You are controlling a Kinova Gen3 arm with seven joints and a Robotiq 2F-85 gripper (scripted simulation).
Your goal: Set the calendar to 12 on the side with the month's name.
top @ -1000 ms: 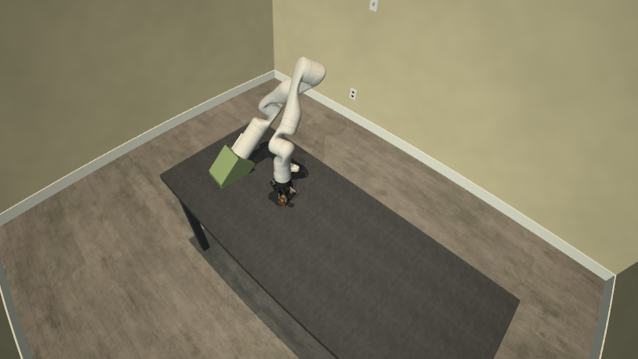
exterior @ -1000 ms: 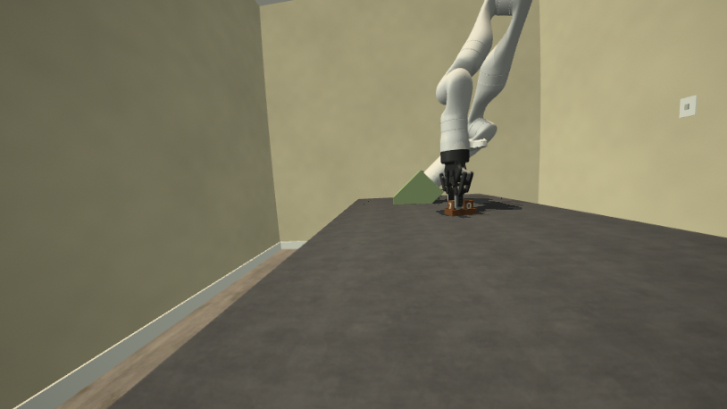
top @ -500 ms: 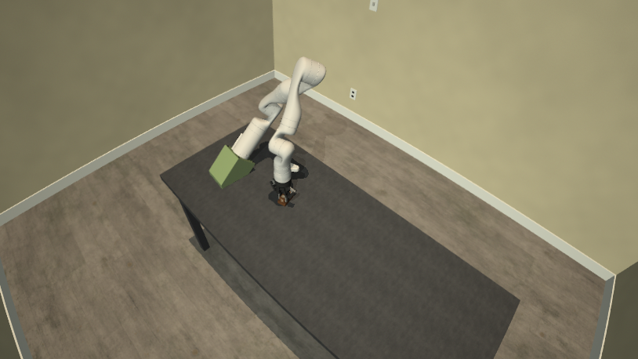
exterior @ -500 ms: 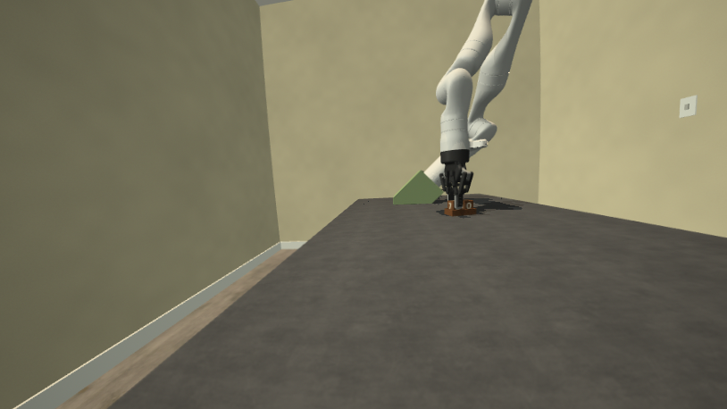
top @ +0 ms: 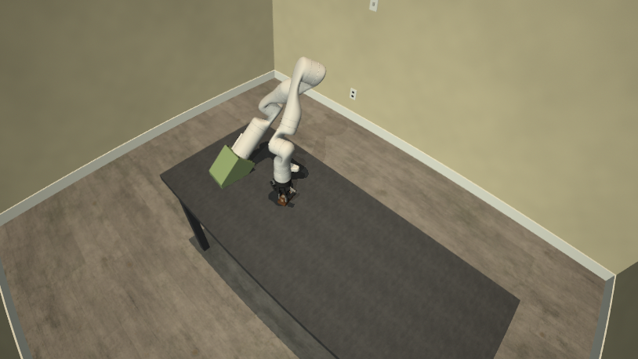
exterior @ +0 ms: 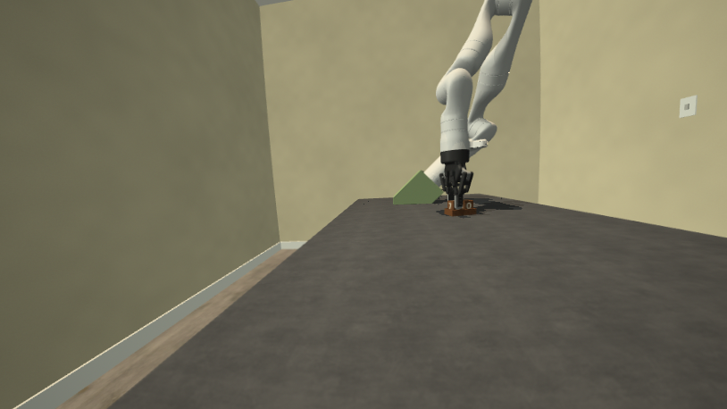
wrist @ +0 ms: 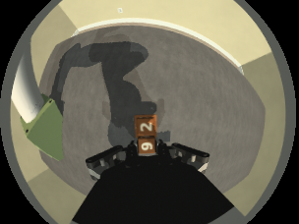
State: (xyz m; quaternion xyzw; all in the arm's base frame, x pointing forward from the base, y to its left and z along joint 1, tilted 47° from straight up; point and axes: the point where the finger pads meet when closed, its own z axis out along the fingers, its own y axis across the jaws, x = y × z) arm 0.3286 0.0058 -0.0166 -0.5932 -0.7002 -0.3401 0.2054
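The brown calendar tray lies 3 cm below my hand and 2 cm to the left of it.
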